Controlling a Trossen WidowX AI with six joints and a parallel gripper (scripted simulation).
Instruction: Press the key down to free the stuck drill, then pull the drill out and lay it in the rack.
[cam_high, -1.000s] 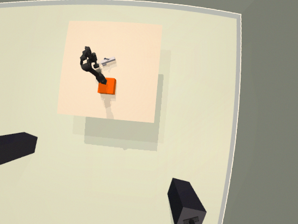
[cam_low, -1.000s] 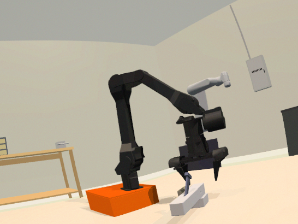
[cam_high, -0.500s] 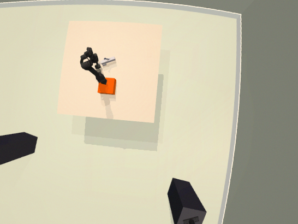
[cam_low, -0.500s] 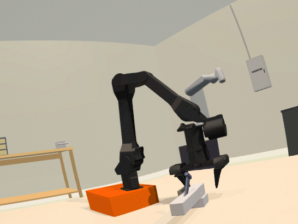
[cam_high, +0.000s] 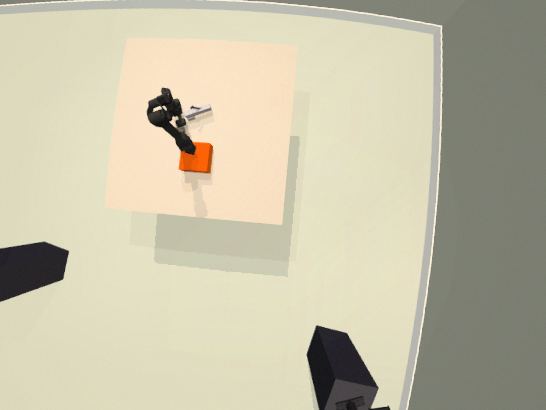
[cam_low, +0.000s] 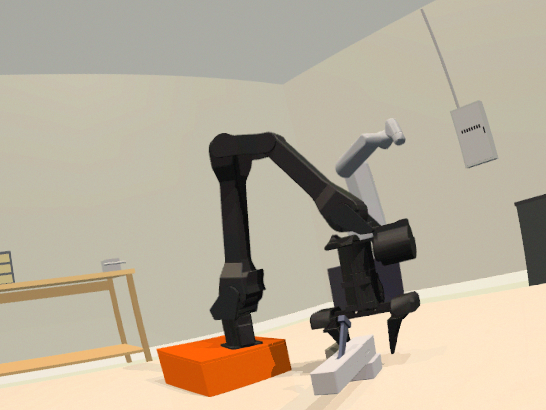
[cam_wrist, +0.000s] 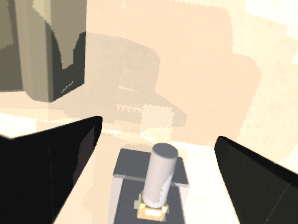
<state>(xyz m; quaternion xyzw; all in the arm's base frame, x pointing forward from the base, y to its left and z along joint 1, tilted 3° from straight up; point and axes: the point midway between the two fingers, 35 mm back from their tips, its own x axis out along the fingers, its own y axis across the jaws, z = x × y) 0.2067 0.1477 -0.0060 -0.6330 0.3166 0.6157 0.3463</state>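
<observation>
Now: gripper tip 3 cm short of the drill, 5 cm to the left of it and 3 cm below it. Round my gripper tip: blue key 7 cm ahead, 10 cm to the right, 7 cm above; then rack 9 cm behind.
</observation>
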